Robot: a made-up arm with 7 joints. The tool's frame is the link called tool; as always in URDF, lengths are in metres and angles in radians.
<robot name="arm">
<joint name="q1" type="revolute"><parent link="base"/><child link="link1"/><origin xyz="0 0 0.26" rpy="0 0 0"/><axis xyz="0 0 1"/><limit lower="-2.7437" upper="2.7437"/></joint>
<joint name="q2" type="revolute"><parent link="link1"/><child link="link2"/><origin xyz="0 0 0" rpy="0 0 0"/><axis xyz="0 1 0"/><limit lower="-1.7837" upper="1.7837"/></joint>
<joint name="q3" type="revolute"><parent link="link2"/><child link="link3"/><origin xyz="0 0 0.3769" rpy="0 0 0"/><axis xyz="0 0 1"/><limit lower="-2.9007" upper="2.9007"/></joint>
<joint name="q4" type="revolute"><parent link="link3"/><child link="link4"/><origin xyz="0.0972 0 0" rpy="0 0 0"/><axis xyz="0 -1 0"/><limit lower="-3.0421" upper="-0.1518"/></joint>
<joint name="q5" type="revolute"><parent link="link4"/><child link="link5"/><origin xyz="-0.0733 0 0.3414" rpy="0 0 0"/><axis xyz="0 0 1"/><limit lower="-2.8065" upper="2.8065"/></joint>
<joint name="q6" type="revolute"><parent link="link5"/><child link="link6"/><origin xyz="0 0 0" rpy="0 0 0"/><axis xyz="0 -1 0"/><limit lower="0.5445" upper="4.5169"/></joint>
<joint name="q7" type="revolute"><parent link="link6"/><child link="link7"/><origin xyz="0.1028 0 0" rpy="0 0 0"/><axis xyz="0 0 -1"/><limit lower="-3.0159" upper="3.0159"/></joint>
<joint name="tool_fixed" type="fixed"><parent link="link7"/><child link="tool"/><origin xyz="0 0 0" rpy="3.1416 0 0"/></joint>
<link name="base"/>
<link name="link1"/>
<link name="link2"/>
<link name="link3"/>
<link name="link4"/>
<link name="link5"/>
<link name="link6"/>
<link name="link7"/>
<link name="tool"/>
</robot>
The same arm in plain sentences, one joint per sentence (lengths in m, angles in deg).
The arm has seven revolute joints in a row. What follows holds with every joint at zero, and every direction is one of the base frame's. The first joint is mounted 0.2600 m along +z from the base frame's origin and rotates about +z, from -157.20 to 157.20 deg. The second joint is mounted at the same point as the first joint and rotates about +y, from -102.20 to 102.20 deg. The third joint is mounted 0.3769 m along +z from the second joint and rotates about +z, from -166.20 to 166.20 deg. The fourth joint is mounted 0.0972 m along +x from the third joint and rotates about -y, from -174.30 to -8.70 deg. The fifth joint is mounted 0.0733 m along -x and 0.3414 m along +z from the fourth joint and rotates about +z, from -160.80 to 160.80 deg. The sixth joint is mounted at the same point as the fifth joint and rotates about -y, from 31.20 to 258.80 deg. The seventh joint is mounted 0.1028 m along +x from the sixth joint and rotates about -z, from -172.80 to 172.80 deg. The tool frame, which is the frame that the pose is given for, is mounted at the same point as the seventh joint; its axes are the base frame's turned by roll -180.00, pitch 0.00 and yaw 0.00 deg (as in URDF: about the fixed x, then y, then z).
